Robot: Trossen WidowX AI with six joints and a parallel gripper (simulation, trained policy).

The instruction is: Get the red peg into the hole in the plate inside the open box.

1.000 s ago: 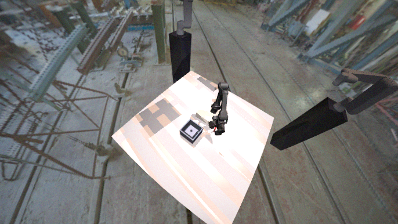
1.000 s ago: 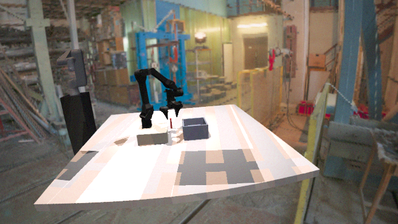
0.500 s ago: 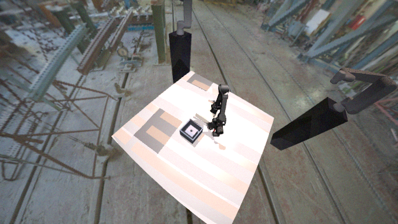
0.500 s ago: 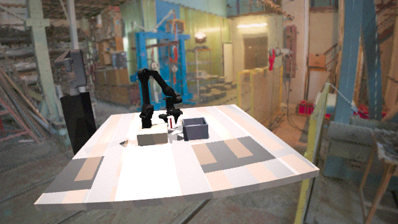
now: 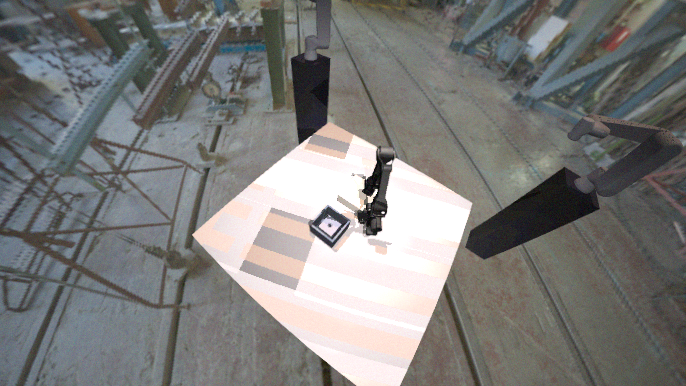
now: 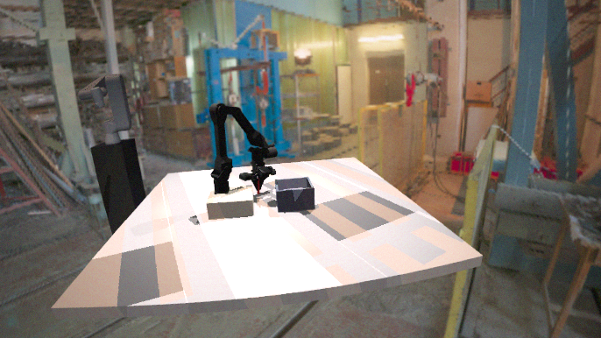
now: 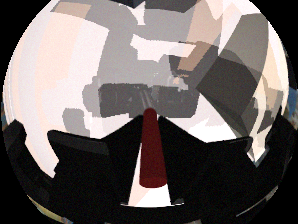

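The pale plate lies 160 mm ahead of my gripper tip, 170 mm to the right of it and 30 mm above it. Round my gripper tip: red peg (20 mm above); then dark grey box (160 mm ahead, 170 mm to the right, 10 mm above).
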